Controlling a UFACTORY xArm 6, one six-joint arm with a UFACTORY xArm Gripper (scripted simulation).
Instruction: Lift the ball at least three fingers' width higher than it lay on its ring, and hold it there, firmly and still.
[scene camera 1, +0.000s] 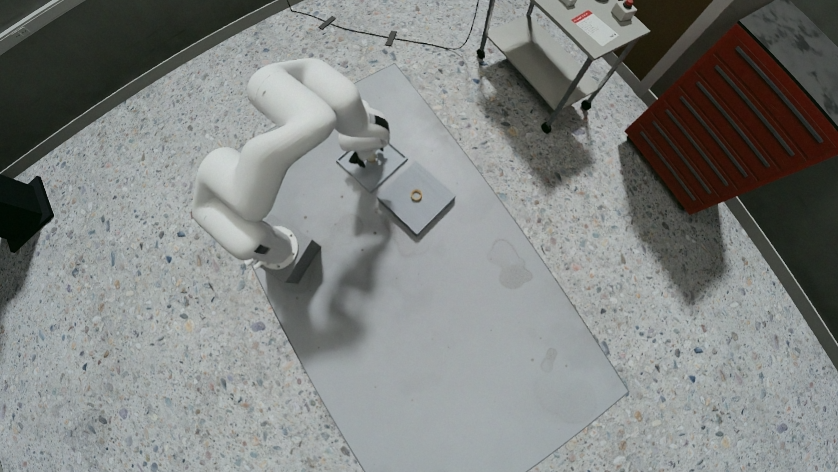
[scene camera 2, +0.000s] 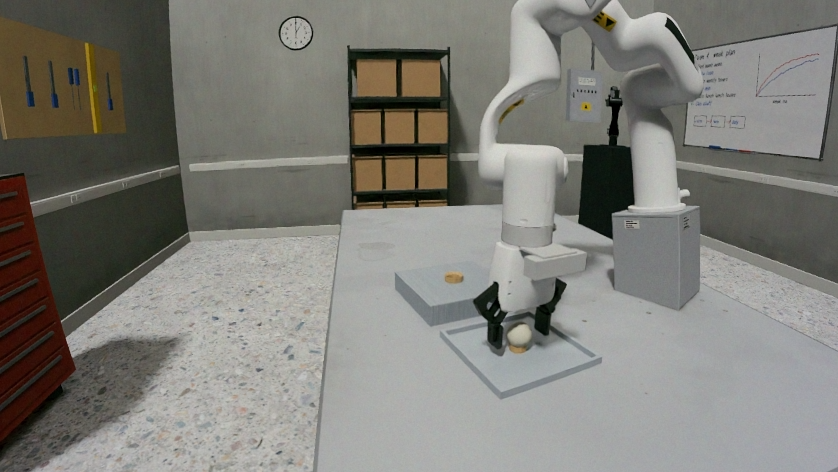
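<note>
Scene camera 1 shows a raised grey block (scene camera 1: 416, 209). Visible in scene camera 2: the same raised grey block (scene camera 2: 439, 294), a shallow grey tray (scene camera 2: 545, 357) and the gripper (scene camera 2: 518, 338).
</note>
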